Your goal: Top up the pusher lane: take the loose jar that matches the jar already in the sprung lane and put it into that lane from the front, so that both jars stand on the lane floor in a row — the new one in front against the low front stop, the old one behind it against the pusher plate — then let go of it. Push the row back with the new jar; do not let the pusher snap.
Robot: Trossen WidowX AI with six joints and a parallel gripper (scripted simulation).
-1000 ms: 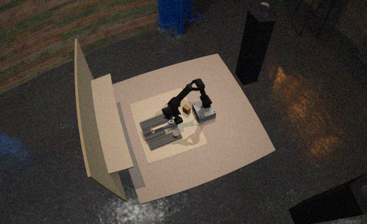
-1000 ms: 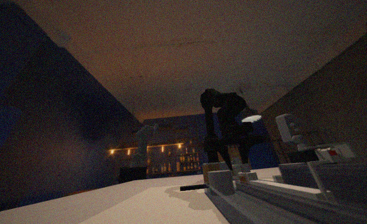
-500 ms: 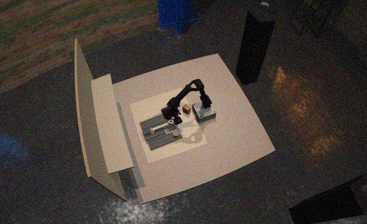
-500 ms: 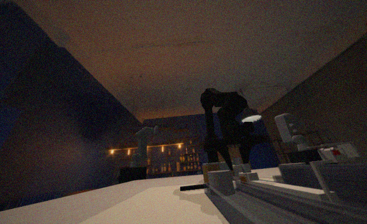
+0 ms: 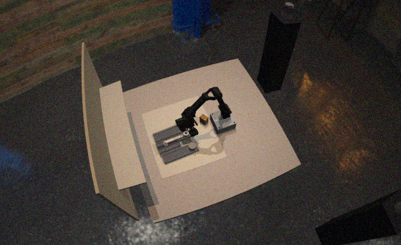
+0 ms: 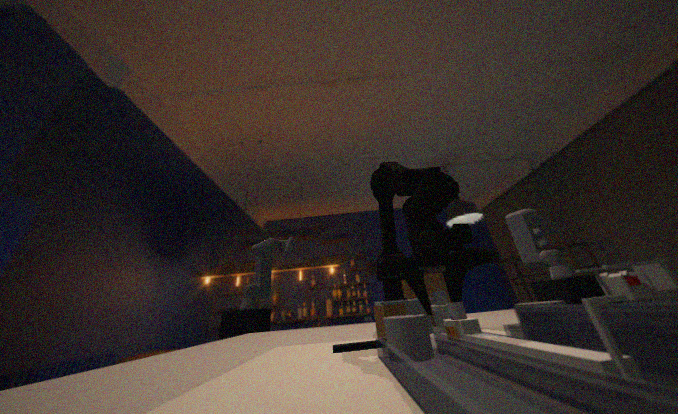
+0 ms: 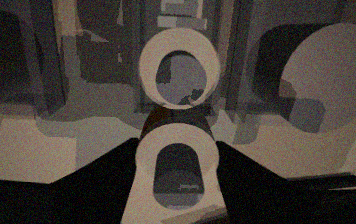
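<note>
Now: the thin black stick 13 cm to the right of my gripper tip, 6 cm behind it and 4 cm below it. From my gripper tip the other things lie so: red mark: 23 cm ahead, 6 cm to the left, 2 cm above; grey lane unit: 18 cm ahead, 4 cm to the left, 3 cm below.
</note>
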